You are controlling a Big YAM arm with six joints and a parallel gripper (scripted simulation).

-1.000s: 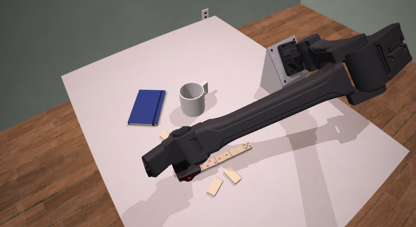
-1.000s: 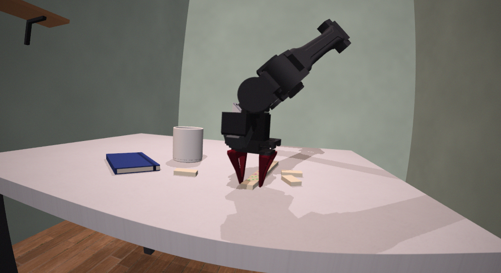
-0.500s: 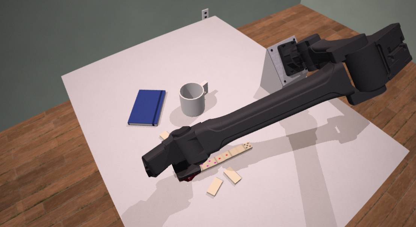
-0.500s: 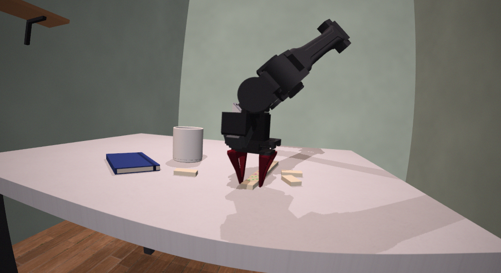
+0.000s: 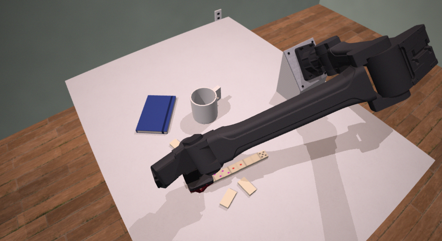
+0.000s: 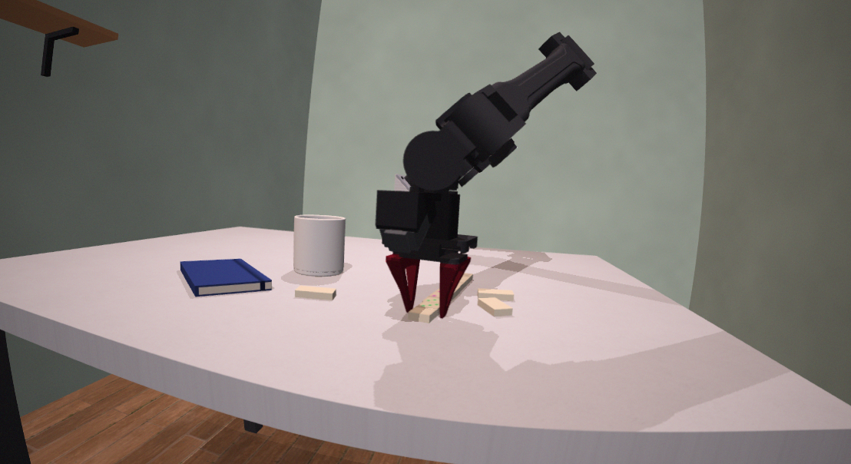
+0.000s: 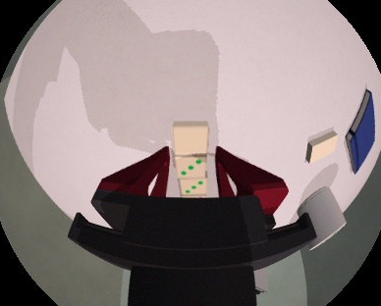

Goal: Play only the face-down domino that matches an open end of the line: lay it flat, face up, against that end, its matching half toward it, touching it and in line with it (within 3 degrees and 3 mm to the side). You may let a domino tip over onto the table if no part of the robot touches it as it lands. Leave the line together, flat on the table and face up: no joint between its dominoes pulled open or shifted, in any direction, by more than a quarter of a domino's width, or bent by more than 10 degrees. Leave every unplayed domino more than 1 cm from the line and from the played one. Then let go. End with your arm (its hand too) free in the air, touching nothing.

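Now: the domino right at my hand. Round my hand: white mug 16 cm behind, 23 cm to the right, 3 cm above; blue notebook 33 cm to the right.
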